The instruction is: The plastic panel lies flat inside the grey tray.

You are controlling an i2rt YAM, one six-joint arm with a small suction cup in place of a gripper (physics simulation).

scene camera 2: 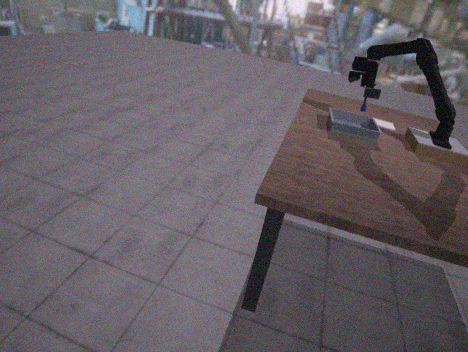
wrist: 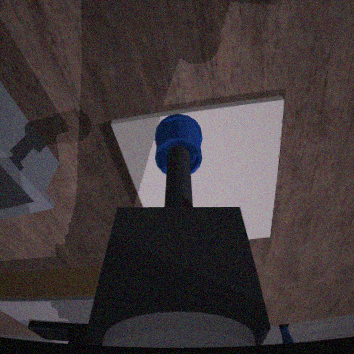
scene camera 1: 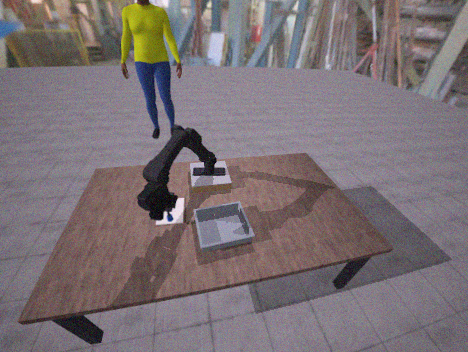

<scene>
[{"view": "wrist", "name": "my suction cup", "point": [173,127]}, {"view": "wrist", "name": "white plastic panel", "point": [240,144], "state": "on the table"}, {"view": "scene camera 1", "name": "grey tray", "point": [220,226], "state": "on the table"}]
</scene>
